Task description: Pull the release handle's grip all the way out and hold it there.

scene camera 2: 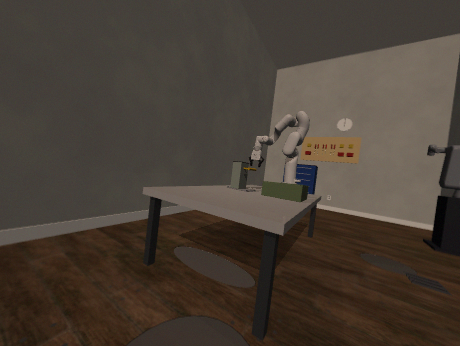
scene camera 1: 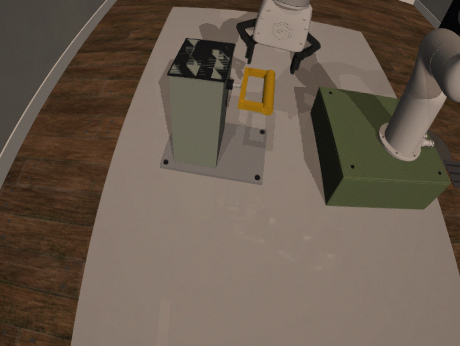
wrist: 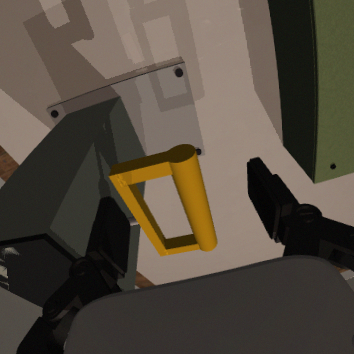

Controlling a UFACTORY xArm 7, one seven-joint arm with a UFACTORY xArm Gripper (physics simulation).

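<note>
The yellow release handle [scene camera 1: 269,92] [scene camera 2: 250,169] [wrist: 195,200] is a rectangular frame with a thick round grip bar on its outer side. A short thin rod joins it to a black collar [scene camera 1: 230,84] on the side of a grey-green post [scene camera 1: 197,120] [scene camera 2: 238,175] [wrist: 75,200]. The handle stands close to the post. My gripper [scene camera 1: 271,66] [scene camera 2: 256,164] [wrist: 182,193] is open and empty, pointing down above and behind the handle in the scene camera 1 view. In the wrist view the handle shows between the spread fingers, and the left finger hides the collar.
The post stands on a grey bolted base plate [scene camera 1: 242,155] [wrist: 135,95] on the pale table [scene camera 1: 200,260] [scene camera 2: 215,200]. A large green box [scene camera 1: 370,192] [scene camera 2: 280,191] [wrist: 335,90] carries the arm's base [scene camera 1: 410,120] to the right of the handle.
</note>
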